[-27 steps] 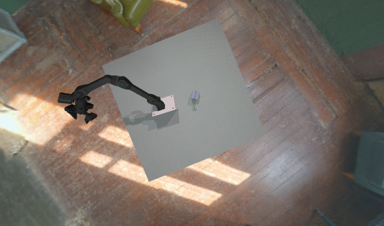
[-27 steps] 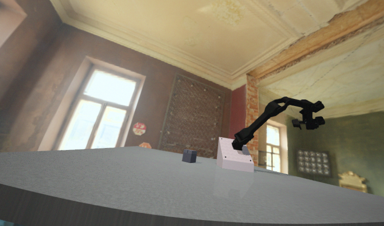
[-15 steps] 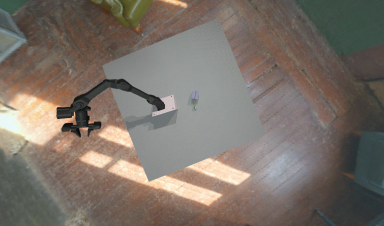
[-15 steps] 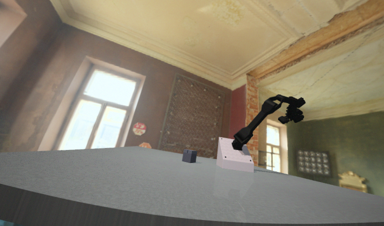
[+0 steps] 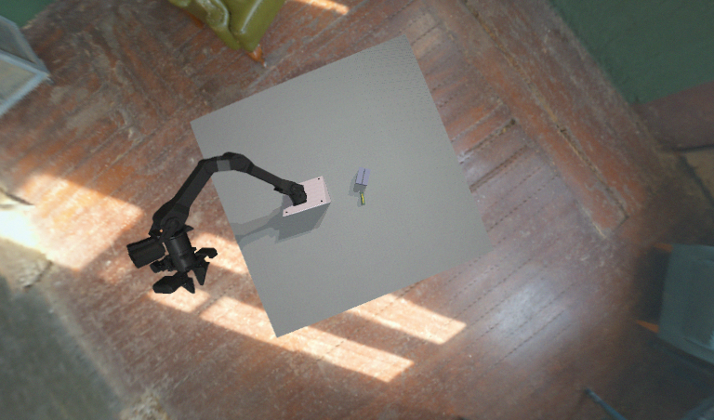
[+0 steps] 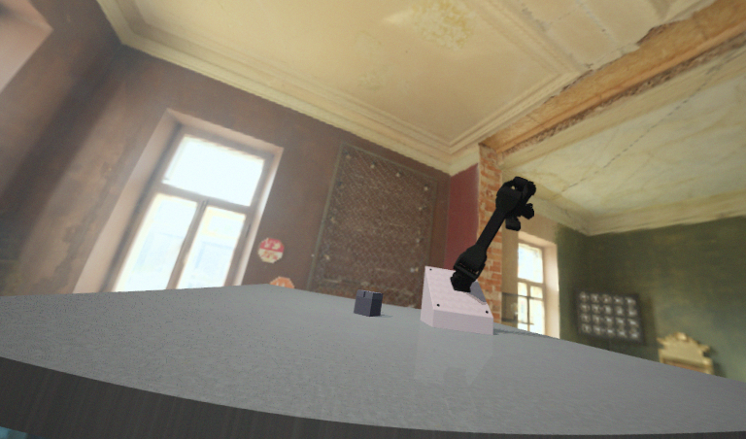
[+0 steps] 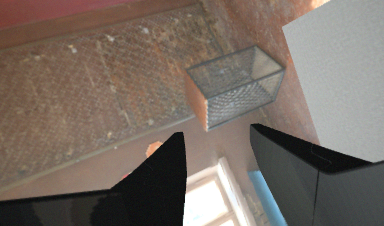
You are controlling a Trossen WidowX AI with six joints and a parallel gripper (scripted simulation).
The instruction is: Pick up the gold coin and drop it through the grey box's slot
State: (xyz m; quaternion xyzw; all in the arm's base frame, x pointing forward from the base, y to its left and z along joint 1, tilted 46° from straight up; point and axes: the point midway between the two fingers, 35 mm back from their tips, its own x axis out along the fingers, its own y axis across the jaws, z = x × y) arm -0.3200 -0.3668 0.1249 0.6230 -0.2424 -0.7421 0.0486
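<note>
The thin gold coin is 610 mm ahead of my gripper tip, 110 mm to the left of it and 470 mm below it.
</note>
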